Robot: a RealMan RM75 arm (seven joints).
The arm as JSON. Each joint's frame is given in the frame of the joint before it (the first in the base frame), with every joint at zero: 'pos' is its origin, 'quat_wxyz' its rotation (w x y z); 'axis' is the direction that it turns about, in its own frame. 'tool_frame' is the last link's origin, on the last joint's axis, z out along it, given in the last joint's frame.
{
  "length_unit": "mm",
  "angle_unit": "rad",
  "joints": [
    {
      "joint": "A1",
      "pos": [
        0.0,
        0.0,
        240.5
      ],
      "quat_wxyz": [
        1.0,
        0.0,
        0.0,
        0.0
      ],
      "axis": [
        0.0,
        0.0,
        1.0
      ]
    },
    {
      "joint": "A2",
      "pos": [
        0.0,
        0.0,
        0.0
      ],
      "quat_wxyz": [
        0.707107,
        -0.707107,
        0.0,
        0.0
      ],
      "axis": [
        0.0,
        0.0,
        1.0
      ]
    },
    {
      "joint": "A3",
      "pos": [
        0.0,
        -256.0,
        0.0
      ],
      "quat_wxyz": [
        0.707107,
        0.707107,
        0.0,
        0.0
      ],
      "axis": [
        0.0,
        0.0,
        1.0
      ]
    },
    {
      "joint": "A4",
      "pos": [
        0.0,
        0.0,
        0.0
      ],
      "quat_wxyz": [
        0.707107,
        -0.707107,
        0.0,
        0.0
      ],
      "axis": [
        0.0,
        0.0,
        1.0
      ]
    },
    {
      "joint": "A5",
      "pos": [
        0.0,
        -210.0,
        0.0
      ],
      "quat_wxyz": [
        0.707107,
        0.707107,
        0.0,
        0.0
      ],
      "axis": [
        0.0,
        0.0,
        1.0
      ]
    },
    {
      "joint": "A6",
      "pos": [
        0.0,
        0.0,
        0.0
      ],
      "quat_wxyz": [
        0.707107,
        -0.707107,
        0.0,
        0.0
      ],
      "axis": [
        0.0,
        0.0,
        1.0
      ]
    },
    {
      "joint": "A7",
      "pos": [
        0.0,
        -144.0,
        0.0
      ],
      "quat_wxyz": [
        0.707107,
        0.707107,
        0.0,
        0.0
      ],
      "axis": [
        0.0,
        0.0,
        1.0
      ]
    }
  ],
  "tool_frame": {
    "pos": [
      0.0,
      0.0,
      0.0
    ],
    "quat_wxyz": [
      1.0,
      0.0,
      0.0,
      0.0
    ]
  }
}
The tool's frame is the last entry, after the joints.
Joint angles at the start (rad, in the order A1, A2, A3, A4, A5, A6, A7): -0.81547 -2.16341 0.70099 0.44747 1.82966 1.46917 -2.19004
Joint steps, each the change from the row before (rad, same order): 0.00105 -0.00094 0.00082 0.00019 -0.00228 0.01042 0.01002; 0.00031 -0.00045 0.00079 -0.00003 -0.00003 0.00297 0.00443; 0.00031 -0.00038 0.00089 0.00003 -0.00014 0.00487 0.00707; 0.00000 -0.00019 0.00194 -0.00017 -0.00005 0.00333 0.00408; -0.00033 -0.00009 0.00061 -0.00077 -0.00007 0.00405 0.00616; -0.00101 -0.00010 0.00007 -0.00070 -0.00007 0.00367 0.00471; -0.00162 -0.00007 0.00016 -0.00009 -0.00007 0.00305 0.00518; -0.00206 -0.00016 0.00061 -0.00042 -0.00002 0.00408 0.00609; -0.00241 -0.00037 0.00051 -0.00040 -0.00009 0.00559 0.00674; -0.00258 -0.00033 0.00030 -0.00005 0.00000 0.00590 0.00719; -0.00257 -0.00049 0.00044 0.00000 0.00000 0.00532 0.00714; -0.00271 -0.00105 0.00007 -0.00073 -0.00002 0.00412 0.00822; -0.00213 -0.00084 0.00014 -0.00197 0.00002 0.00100 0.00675; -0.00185 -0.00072 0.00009 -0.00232 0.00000 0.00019 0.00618
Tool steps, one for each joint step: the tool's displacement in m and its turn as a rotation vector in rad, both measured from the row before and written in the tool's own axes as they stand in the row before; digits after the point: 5 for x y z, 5 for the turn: -0.00117 0.00125 0.00011 -0.00990 -0.00461 0.00879; -0.00055 0.00031 0.00015 -0.00253 -0.00239 0.00404; -0.00067 0.00055 0.00013 -0.00410 -0.00343 0.00679; -0.00060 0.00039 0.00024 -0.00266 -0.00379 0.00415; -0.00051 0.00049 0.00021 -0.00366 -0.00314 0.00571; -0.00025 0.00060 0.00034 -0.00373 -0.00271 0.00473; 0.00005 0.00070 0.00047 -0.00335 -0.00262 0.00627; -0.00009 0.00088 0.00067 -0.00446 -0.00395 0.00721; -0.00017 0.00115 0.00083 -0.00612 -0.00480 0.00799; -0.00005 0.00124 0.00082 -0.00637 -0.00482 0.00889; -0.00005 0.00117 0.00089 -0.00600 -0.00463 0.00881; -0.00018 0.00103 0.00113 -0.00569 -0.00389 0.00889; -0.00027 0.00043 0.00098 -0.00283 -0.00223 0.00593; -0.00029 0.00024 0.00088 -0.00201 -0.00163 0.00488
